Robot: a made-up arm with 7 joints.
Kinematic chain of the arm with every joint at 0, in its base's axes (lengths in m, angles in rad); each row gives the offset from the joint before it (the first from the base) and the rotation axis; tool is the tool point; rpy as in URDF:
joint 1: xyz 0 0 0.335 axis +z
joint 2: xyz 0 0 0 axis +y
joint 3: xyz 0 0 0.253 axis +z
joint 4: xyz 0.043 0 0 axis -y
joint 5: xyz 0.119 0 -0.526 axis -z
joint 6: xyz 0 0 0 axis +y
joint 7: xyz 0.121 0 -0.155 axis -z
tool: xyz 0 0 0 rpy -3.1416 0 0
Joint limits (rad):
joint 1: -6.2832..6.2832
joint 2: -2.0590..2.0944
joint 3: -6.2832..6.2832
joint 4: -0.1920..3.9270
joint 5: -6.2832..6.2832
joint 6: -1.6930..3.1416
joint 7: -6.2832..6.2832
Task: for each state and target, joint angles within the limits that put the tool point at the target. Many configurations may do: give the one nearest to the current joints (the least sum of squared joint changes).
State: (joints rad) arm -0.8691 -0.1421 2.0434 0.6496 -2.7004 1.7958 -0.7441
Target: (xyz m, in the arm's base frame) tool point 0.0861 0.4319 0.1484
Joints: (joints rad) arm -0.6868 0.0634 2.2393 0.1821 -2.6780 2.2936 -0.7441
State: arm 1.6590 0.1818 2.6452 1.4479 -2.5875 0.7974 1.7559
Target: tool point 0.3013 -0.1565 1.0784
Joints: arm 2.0687 0.8701 3.3815 1.4366 -2.5806 0.6019 1.7559
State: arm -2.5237 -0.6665 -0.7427 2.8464 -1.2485 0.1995 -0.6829
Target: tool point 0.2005 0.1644 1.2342
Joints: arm -2.5015 -0.5283 -0.7592 2.7184 -1.3762 -0.2217 -0.6829
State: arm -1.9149 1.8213 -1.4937 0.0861 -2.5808 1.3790 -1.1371
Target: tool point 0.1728 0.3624 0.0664
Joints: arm -2.3729 0.9436 -1.2324 -0.1920 -2.6967 1.2902 -1.1371
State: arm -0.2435 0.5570 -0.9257 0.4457 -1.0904 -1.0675 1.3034
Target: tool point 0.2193 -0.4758 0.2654
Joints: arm -0.3374 0.2749 -1.1000 0.6857 -1.0216 -1.2372 1.3034
